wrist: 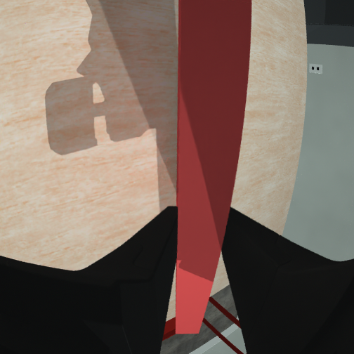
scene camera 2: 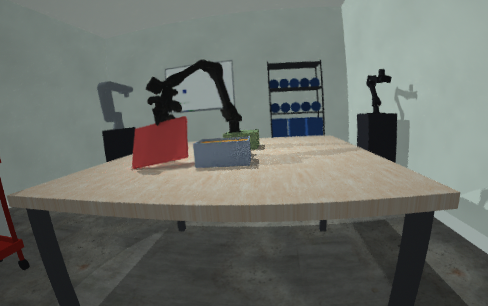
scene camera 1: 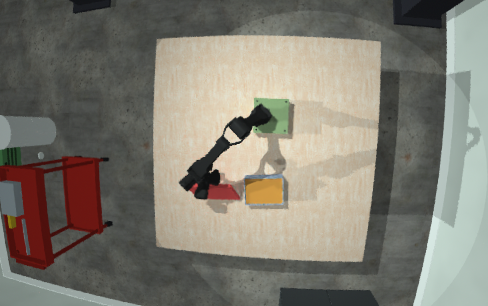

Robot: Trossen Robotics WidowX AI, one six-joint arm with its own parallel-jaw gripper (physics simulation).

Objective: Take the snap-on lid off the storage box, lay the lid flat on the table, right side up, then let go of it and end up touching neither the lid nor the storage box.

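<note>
The storage box [scene camera 1: 264, 176] [scene camera 2: 222, 153] is blue-grey, stands upright on the table [scene camera 1: 320, 225] [scene camera 2: 300, 185] [wrist: 75, 210] without its lid, and shows an orange inside. The red lid [scene camera 1: 222, 192] [scene camera 2: 161, 142] [wrist: 212, 100] is left of the box in both scene views, apart from it. It stands steeply on edge, its lower edge at or just above the table; I cannot tell whether it touches. My gripper [scene camera 1: 207, 185] [scene camera 2: 162, 121] [wrist: 198, 215] is shut on the lid's upper edge. The box does not show in the wrist view.
A green block [scene camera 1: 281, 107] [scene camera 2: 250, 136] is under the arm's base, behind the box. A red cart [scene camera 1: 82, 200] stands on the floor beyond the table's left edge. A shelf rack [scene camera 2: 295, 65] stands behind the table.
</note>
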